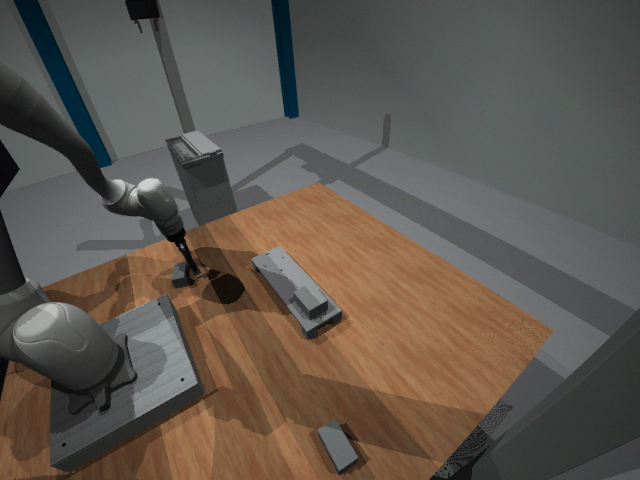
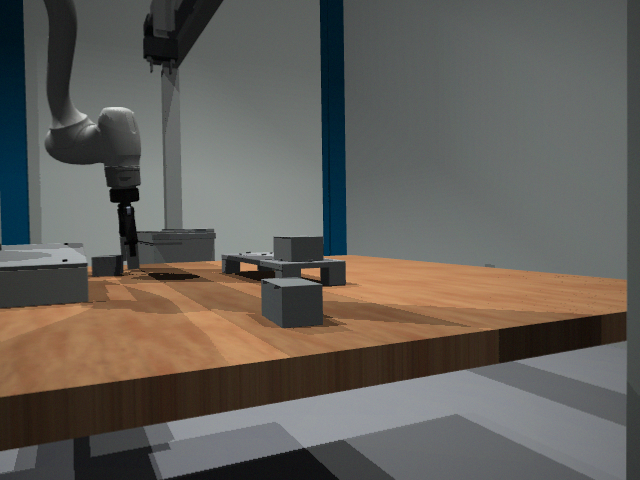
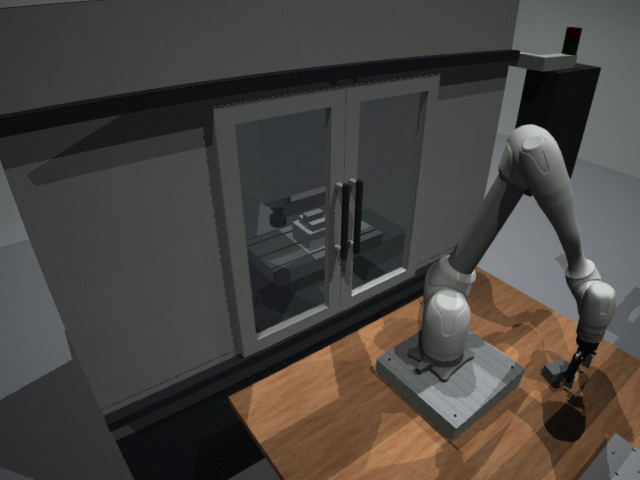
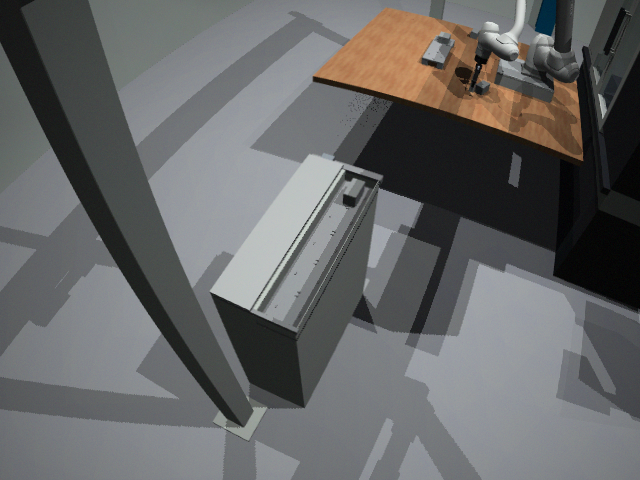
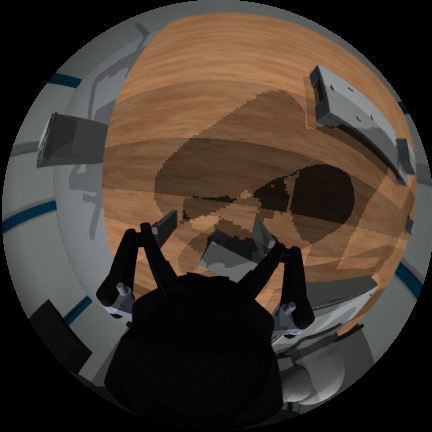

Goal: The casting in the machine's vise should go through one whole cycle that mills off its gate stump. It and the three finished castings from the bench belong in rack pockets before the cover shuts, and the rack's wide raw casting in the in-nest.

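Places are measured from the arm's base along level axes (x ahead, y left, z up), in millimetres.
Where they show: gripper, fingertip midpoint: (image 2: 130, 264) (image 3: 576, 376) (image 4: 471, 87) (image 5: 214, 222); arm's base, origin of the base link: (image 1: 101, 371) (image 3: 440, 355) (image 4: 533, 73) (image 5: 309, 341).
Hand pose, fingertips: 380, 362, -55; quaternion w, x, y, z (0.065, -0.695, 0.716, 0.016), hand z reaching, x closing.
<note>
Things, the pixels of their top centre, and the offset from my fingertips, as dx, dy, dz. "spot": a spot on its surface instead. Level surfaces: height alone.
- grey casting, middle of its top: (image 5: 231, 266) (image 2: 107, 255) (image 3: 559, 366) (image 1: 178, 270) (image 4: 483, 84) -62, -37, +28
- second casting, middle of its top: (image 2: 297, 236) (image 1: 310, 295) (image 4: 444, 34) +261, -531, +78
- third casting, middle of its top: (image 2: 290, 281) (image 1: 337, 443) (image 4: 475, 30) +65, -905, +28
- stepped casting, middle of its top: (image 3: 313, 212) -1335, -221, +214
- wide casting, middle of its top: (image 4: 354, 187) +340, +1181, +84
- bench, its level: dz -21
- gantry head, surface spot: (image 2: 161, 49) (image 1: 143, 10) spot: +335, +1132, +993
My gripper (image 1: 195, 272) (image 2: 133, 260) (image 3: 576, 374) (image 4: 472, 91) (image 5: 214, 222) is open, low over the bench. A grey casting (image 1: 179, 275) (image 2: 105, 265) (image 3: 554, 370) (image 4: 482, 87) (image 5: 227, 259) lies at its fingers, ungripped. A second casting (image 1: 311, 302) (image 2: 298, 249) (image 4: 444, 37) sits on one end of the legged stand (image 1: 281, 268) (image 5: 345, 100). A third casting (image 1: 338, 446) (image 2: 297, 304) lies near the bench's front. Behind the shut machine doors, a stepped casting (image 3: 312, 215) sits in the vise (image 3: 309, 237); its stump is unclear. The wide casting (image 4: 353, 192) lies inside the rack (image 4: 330, 320), beside the half-open cover (image 4: 279, 222).
The robot's base plate (image 1: 180, 356) (image 3: 413, 397) stands on the bench (image 1: 372, 289) (image 3: 336, 413). The spindle (image 3: 277, 217) is left of the vise. A gantry head (image 1: 143, 9) (image 2: 161, 49) hangs above the rack side. A thick post (image 4: 155, 248) stands beside the rack.
</note>
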